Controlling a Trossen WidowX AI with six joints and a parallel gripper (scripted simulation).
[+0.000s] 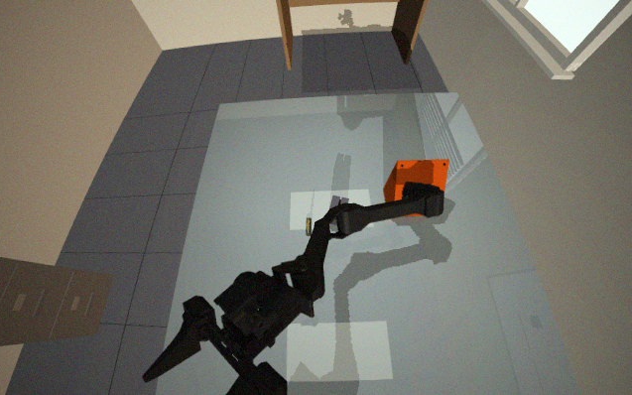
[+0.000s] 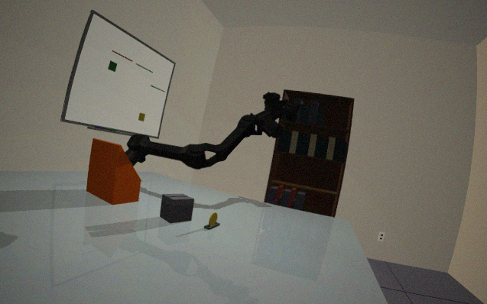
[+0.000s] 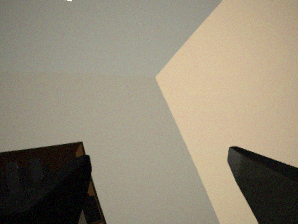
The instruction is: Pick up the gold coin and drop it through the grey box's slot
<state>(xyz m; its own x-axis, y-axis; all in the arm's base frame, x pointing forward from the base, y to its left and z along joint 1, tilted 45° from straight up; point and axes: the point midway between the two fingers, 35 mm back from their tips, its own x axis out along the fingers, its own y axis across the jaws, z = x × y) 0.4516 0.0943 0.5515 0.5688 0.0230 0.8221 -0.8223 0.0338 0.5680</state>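
Now: gripper tip 8 cm past the gold coin, 37 cm to the left of it and 49 cm above it.
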